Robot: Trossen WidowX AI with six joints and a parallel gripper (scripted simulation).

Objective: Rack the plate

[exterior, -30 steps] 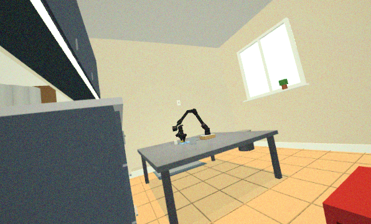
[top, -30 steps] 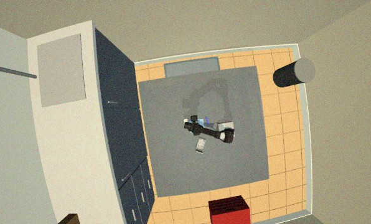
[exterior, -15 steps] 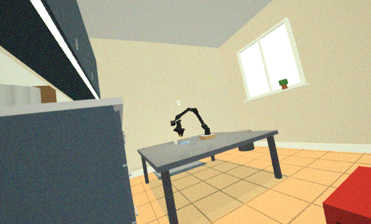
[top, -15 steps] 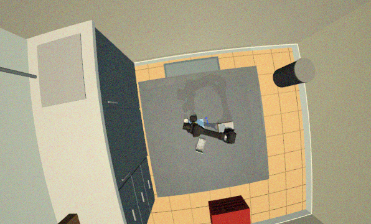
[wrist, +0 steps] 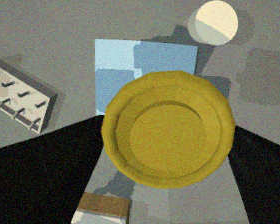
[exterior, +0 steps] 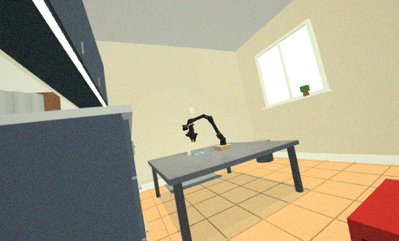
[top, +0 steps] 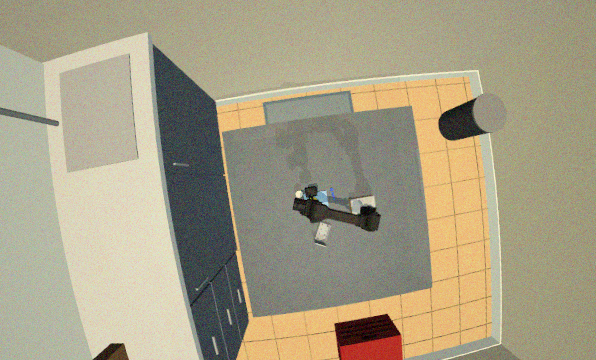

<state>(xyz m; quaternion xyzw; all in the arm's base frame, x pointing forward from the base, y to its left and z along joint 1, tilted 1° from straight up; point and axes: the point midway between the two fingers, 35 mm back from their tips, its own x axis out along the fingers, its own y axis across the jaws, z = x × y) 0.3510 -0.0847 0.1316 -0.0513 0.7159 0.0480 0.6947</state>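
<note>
Right now my gripper tip is 70 mm past the grey dish rack, 220 mm to the right of it and 130 mm above it. The rest, counted from my gripper tip: light blue square mat: 40 mm behind, 20 mm to the left, 150 mm below; then cream round object: 70 mm ahead, 40 mm to the right, 130 mm below; then yellow plate: 10 mm above.
</note>
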